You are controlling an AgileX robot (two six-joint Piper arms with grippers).
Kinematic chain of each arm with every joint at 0, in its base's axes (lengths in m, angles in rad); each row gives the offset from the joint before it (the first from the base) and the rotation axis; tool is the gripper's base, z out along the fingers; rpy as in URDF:
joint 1: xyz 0 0 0.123 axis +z
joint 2: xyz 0 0 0 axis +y
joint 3: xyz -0.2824 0 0.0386 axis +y
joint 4: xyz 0.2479 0 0.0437 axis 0.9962 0 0.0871
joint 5: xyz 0 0 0 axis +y
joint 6: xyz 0.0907 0 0.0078 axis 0.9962 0 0.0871
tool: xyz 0 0 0 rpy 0 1.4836 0
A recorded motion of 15 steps. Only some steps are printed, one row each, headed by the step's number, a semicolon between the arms.
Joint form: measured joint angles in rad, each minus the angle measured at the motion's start. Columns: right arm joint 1, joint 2, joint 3, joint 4, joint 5, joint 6; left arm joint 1, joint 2, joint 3, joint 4, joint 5, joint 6.
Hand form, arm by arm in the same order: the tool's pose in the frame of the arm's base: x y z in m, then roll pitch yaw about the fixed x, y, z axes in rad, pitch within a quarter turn. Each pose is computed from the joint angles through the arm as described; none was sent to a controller.
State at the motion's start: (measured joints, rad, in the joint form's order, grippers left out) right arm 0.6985 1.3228 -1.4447 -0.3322 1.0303 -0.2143; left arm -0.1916 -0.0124 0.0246 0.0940 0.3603 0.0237
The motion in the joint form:
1: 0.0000 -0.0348 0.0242 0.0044 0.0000 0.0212; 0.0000 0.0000 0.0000 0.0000 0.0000 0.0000
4: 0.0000 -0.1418 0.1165 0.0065 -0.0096 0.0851; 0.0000 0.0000 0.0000 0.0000 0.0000 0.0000
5: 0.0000 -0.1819 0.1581 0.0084 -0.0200 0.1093; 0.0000 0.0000 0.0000 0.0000 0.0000 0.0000
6: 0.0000 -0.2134 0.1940 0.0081 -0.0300 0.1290; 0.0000 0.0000 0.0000 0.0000 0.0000 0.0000
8: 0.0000 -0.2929 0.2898 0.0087 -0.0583 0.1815; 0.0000 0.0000 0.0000 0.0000 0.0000 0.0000
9: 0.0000 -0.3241 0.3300 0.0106 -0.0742 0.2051; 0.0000 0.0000 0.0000 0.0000 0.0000 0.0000
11: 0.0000 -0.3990 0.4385 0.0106 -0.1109 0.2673; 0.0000 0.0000 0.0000 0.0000 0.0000 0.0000
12: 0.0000 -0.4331 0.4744 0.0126 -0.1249 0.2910; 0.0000 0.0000 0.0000 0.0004 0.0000 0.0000
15: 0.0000 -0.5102 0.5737 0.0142 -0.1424 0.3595; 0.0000 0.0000 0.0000 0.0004 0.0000 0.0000
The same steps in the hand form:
1: 0.2152 0.1479 0.4190 -2.5721 0.6307 -2.0027; 0.0525 -0.0071 0.1732 2.7481 1.2629 2.5736
4: 0.1925 0.1292 0.4179 -2.6037 0.6867 -2.0616; 0.0525 -0.0071 0.1732 2.7481 1.2629 2.5736
5: 0.1844 0.1228 0.4150 -2.6185 0.7071 -2.0834; 0.0525 -0.0071 0.1732 2.7481 1.2629 2.5736
6: 0.1783 0.1179 0.4115 -2.6298 0.7213 -2.1007; 0.0525 -0.0071 0.1732 2.7481 1.2629 2.5736
8: 0.1634 0.1060 0.4002 -2.6657 0.7557 -2.1501; 0.0525 -0.0071 0.1732 2.7481 1.2629 2.5736
9: 0.1578 0.1018 0.3948 -2.6846 0.7724 -2.1731; 0.0525 -0.0071 0.1732 2.7481 1.2629 2.5736
11: 0.1449 0.0917 0.3771 -2.7379 0.7991 -2.2393; 0.0525 -0.0071 0.1732 2.7481 1.2629 2.5736
12: 0.1389 0.0872 0.3725 -2.7594 0.8197 -2.2654; 0.0525 -0.0071 0.1732 2.7468 1.2627 2.5724
15: 0.1255 0.0765 0.3546 -2.8319 0.8375 -2.3566; 0.0525 -0.0071 0.1732 2.7468 1.2627 2.5724

